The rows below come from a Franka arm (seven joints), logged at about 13 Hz.
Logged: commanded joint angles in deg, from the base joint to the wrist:
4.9 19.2 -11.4 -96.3 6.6 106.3 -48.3
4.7 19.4 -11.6 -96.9 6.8 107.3 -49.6
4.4 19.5 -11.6 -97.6 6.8 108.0 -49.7
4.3 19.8 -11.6 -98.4 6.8 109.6 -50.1
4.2 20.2 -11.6 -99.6 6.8 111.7 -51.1
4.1 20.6 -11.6 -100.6 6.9 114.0 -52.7
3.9 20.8 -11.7 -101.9 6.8 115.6 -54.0
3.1 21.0 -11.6 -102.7 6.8 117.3 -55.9
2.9 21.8 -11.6 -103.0 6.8 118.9 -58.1
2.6 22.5 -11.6 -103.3 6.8 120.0 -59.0
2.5 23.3 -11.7 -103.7 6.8 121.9 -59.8
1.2 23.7 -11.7 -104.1 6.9 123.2 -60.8
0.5 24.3 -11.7 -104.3 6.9 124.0 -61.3
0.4 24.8 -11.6 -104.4 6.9 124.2 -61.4
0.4 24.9 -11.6 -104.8 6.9 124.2 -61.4
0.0 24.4 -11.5 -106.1 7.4 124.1 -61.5
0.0 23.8 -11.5 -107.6 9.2 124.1 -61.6
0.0 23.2 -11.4 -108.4 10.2 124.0 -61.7
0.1 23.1 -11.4 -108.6 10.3 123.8 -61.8
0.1 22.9 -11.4 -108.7 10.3 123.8 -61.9
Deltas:
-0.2 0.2 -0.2 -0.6 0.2 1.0 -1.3
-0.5 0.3 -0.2 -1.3 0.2 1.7 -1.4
-0.6 0.6 -0.2 -2.1 0.2 3.3 -1.8
-0.7 1.0 -0.2 -3.3 0.2 5.4 -2.8
-0.8 1.4 -0.2 -4.3 0.3 7.7 -4.4
-1.0 1.6 -0.3 -5.6 0.2 9.3 -5.7
-1.8 1.8 -0.2 -6.4 0.2 11.0 -7.6
-2.0 2.6 -0.2 -6.7 0.2 12.6 -9.8
-2.3 3.3 -0.2 -7.0 0.2 13.7 -10.7
-2.4 4.1 -0.3 -7.4 0.2 15.6 -11.5
-3.7 4.5 -0.3 -7.8 0.3 16.9 -12.5
-4.4 5.1 -0.3 -8.0 0.3 17.7 -13.0
-4.5 5.6 -0.2 -8.1 0.3 17.9 -13.1
-4.5 5.7 -0.2 -8.5 0.3 17.9 -13.1
-4.9 5.2 -0.1 -9.8 0.8 17.8 -13.2
-4.9 4.6 -0.1 -11.3 2.6 17.8 -13.3
-4.9 4.0 0.0 -12.1 3.6 17.7 -13.4
-4.8 3.9 0.0 -12.3 3.7 17.5 -13.5
-4.8 3.7 0.0 -12.4 3.7 17.5 -13.6

